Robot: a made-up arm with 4 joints. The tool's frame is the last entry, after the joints.
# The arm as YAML. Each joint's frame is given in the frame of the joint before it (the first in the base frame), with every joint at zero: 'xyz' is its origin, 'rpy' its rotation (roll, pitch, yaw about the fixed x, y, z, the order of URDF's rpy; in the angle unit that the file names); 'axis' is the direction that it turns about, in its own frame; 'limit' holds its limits. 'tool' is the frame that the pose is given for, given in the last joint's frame.
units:
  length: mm
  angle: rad
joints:
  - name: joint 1
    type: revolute
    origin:
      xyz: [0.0, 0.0, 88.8]
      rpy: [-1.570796, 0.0, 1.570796]
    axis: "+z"
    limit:
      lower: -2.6
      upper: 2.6
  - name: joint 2
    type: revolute
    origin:
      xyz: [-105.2, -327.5, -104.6]
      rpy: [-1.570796, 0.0, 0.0]
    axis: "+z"
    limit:
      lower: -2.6
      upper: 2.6
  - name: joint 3
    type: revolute
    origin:
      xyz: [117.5, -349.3, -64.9]
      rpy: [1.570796, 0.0, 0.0]
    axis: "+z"
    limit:
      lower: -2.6
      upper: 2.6
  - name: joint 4
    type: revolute
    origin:
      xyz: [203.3, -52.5, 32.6]
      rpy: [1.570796, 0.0, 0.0]
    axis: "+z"
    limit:
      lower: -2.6
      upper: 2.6
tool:
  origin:
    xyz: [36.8, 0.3, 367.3]
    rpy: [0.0, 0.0, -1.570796]
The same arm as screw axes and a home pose.
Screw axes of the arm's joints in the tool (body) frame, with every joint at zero. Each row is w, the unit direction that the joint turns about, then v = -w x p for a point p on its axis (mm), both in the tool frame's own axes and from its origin. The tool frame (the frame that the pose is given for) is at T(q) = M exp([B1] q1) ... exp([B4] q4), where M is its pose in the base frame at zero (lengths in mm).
B1: w -1 0 0 v 0.0 812.2 -252.4
B2: w 0 0 -1 v 357.6 382.2 0.0
B3: w -1 0 0 v 0.0 419.8 -240.1
B4: w 0 0 1 v -36.8 -0.3 0.0
M: xyz -277.6 252.4 901.0 (mm) rpy 0.0000 0.0000 0.0000 (rad, as in URDF)
Joint limits (rad, base to tool): -2.6000..2.6000 -2.6000..2.6000 -2.6000..2.6000 -2.6000..2.6000

